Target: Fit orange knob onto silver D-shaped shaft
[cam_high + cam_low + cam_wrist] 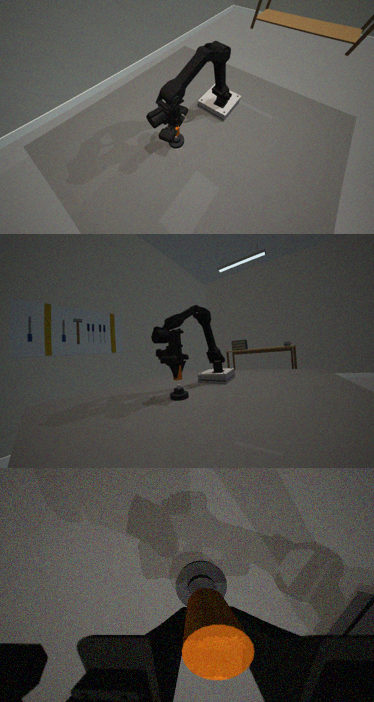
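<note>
The dark round pedestal lies 6 cm below my gripper tip. Round my gripper tip: orange knob 3 cm above.
</note>
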